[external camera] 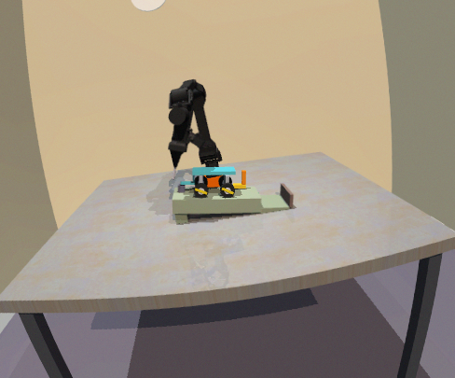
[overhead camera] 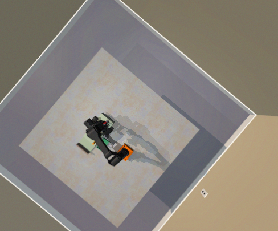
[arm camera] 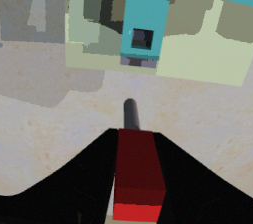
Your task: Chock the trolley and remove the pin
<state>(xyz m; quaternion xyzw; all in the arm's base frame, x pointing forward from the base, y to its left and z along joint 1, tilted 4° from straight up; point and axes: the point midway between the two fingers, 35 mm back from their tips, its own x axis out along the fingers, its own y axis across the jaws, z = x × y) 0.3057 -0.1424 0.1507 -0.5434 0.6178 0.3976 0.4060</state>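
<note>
Right now the yellow chock is 22 cm to the left of my gripper tip, 10 cm below it and 1 cm behind it. The rest, counted from my gripper tip: red-headed stop pin (right at my gripper tip); trolley (12 cm to the left, 7 cm below, 3 cm ahead); dark end stop (38 cm to the left, 15 cm below, 6 cm ahead).
</note>
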